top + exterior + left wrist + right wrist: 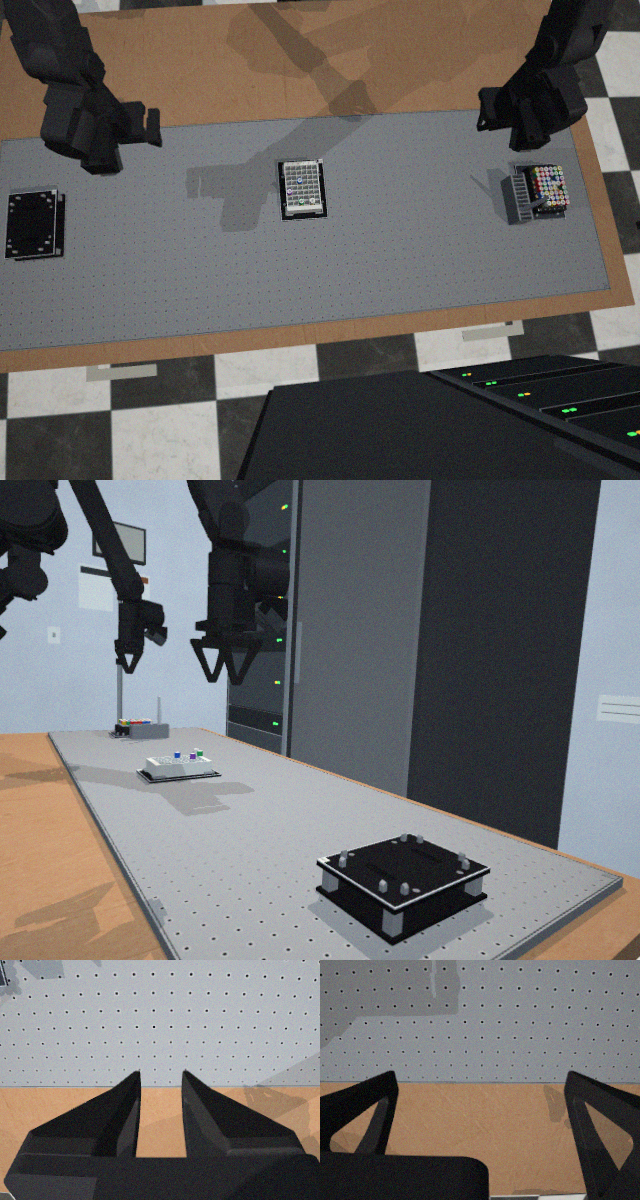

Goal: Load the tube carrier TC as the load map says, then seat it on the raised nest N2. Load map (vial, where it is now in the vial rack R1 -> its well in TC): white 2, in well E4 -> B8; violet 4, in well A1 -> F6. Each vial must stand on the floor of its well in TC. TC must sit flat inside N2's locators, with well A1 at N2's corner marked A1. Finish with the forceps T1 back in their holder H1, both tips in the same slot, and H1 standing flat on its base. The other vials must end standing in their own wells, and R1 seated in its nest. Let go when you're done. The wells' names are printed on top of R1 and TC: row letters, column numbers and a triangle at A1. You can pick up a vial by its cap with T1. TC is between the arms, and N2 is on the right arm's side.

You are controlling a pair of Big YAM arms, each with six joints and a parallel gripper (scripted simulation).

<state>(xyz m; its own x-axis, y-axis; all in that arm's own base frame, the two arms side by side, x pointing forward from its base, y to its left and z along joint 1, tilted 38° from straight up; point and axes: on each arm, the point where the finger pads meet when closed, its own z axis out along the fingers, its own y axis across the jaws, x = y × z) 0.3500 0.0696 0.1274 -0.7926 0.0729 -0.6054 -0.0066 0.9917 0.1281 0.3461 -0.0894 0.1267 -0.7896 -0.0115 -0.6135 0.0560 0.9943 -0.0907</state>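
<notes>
My right hand is 30 mm short of the tube carrier TC, 330 mm to the right of it and 220 mm above it. Round my right hand: raised nest N2 (90 mm ahead, 340 mm to the right, 200 mm below); then grey holder H1 (100 mm ahead, 900 mm to the left, 220 mm below).
</notes>
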